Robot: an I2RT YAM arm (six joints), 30 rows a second.
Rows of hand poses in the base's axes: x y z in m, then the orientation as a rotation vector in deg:
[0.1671, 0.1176, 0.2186, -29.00, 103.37, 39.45]
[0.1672, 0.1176, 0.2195, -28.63, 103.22, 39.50]
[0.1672, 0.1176, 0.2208, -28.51, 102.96, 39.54]
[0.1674, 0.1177, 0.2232, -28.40, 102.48, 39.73]
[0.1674, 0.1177, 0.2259, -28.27, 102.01, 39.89]
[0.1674, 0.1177, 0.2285, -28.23, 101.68, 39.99]
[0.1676, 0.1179, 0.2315, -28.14, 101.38, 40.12]
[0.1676, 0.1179, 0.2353, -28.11, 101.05, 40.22]
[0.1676, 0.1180, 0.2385, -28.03, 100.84, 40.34]
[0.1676, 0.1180, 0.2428, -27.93, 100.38, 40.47]
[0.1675, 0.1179, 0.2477, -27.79, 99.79, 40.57]
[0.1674, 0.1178, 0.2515, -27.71, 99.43, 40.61]
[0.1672, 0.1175, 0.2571, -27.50, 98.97, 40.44]
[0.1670, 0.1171, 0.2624, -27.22, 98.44, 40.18]
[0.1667, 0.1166, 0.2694, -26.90, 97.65, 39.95]
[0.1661, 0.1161, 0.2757, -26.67, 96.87, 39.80]
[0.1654, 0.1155, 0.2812, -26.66, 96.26, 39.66]
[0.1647, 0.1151, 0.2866, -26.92, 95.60, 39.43]
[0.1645, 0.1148, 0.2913, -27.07, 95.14, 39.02]
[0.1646, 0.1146, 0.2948, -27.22, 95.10, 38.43]
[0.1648, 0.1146, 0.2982, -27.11, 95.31, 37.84]
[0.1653, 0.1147, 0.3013, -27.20, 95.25, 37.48]
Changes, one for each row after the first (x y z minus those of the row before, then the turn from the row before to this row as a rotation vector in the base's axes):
[0.0001, 0.0000, 0.0009, 0.27, -0.07, -0.23]
[0.0000, 0.0000, 0.0013, 0.18, -0.21, -0.06]
[0.0002, 0.0001, 0.0024, 0.34, -0.35, 0.03]
[0.0000, 0.0000, 0.0027, 0.33, -0.35, 0.00]
[0.0000, 0.0000, 0.0026, 0.20, -0.26, 0.03]
[0.0002, 0.0002, 0.0030, 0.23, -0.21, 0.01]
[0.0000, 0.0000, 0.0038, 0.20, -0.26, 0.04]
[0.0000, 0.0001, 0.0032, 0.19, -0.14, 0.01]
[0.0000, 0.0000, 0.0043, 0.30, -0.35, 0.01]
[-0.0001, -0.0001, 0.0049, 0.35, -0.48, -0.04]
[-0.0001, -0.0001, 0.0038, 0.20, -0.30, -0.03]
[-0.0002, -0.0003, 0.0056, 0.18, -0.44, -0.23]
[-0.0002, -0.0004, 0.0053, 0.19, -0.53, -0.33]
[-0.0003, -0.0005, 0.0070, 0.33, -0.74, -0.34]
[-0.0006, -0.0005, 0.0063, 0.32, -0.72, -0.23]
[-0.0007, -0.0006, 0.0055, 0.15, -0.60, -0.08]
[-0.0007, -0.0004, 0.0054, -0.03, -0.71, 0.05]
[-0.0002, -0.0003, 0.0047, -0.15, -0.57, -0.13]
[0.0001, -0.0002, 0.0035, -0.41, -0.25, -0.24]
[0.0002, 0.0000, 0.0034, -0.35, 0.01, -0.42]
[0.0005, 0.0001, 0.0031, -0.24, -0.19, -0.15]

